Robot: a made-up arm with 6 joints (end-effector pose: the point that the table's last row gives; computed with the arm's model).
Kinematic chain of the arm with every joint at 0, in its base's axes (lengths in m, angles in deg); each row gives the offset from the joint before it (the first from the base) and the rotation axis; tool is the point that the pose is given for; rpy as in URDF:
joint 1: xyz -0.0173 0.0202 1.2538 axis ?
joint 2: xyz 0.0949 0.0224 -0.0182 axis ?
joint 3: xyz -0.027 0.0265 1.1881 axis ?
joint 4: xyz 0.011 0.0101 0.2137 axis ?
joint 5: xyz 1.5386 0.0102 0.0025 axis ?
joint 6: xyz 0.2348 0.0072 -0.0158 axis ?
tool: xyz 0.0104 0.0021 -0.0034 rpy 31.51 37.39 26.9
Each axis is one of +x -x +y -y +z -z.
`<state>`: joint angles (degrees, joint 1 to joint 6).
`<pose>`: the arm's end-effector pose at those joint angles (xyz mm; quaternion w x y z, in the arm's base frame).
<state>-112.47 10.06 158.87 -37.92 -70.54 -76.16</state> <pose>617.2 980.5 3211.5 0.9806 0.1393 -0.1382 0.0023</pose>
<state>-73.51 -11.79 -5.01 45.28 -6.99 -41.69</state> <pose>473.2 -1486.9 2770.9 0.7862 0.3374 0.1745 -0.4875</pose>
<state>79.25 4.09 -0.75 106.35 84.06 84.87</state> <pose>24.8 1794.7 2419.0 0.2439 -0.3115 -0.8989 0.1884</pose>
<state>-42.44 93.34 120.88 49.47 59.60 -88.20</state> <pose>2073.9 -1580.5 2267.4 0.9210 0.0528 -0.0131 0.3857</pose>
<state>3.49 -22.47 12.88 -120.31 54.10 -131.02</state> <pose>916.9 -41.0 3416.0 0.6420 -0.3878 0.5040 -0.4283</pose>
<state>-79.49 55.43 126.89 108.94 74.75 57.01</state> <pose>519.7 -1365.6 3519.1 0.1834 0.8769 -0.1025 0.4324</pose>
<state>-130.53 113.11 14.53 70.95 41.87 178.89</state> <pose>-626.9 -1019.4 -964.3 0.1966 -0.7367 0.6467 -0.0213</pose>
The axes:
joint 1: +z
joint 2: +y
joint 3: -y
joint 4: -x
joint 5: -y
joint 6: -x

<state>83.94 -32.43 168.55 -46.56 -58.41 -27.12</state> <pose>-466.5 -2032.7 1553.4 0.0339 0.0318 -0.5986 0.7997</pose>
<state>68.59 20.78 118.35 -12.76 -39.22 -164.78</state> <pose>-45.8 250.5 4065.1 0.5645 -0.4945 -0.3848 -0.5373</pose>
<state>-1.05 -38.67 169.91 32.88 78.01 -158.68</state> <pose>-1903.2 258.0 1018.5 0.1808 -0.9424 -0.1349 0.2470</pose>
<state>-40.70 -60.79 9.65 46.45 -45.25 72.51</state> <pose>-404.1 267.4 3427.4 0.4751 -0.2664 0.3847 -0.7452</pose>
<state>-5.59 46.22 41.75 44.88 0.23 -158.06</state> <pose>2714.7 -181.9 2132.6 0.3623 0.8726 0.0636 0.3214</pose>
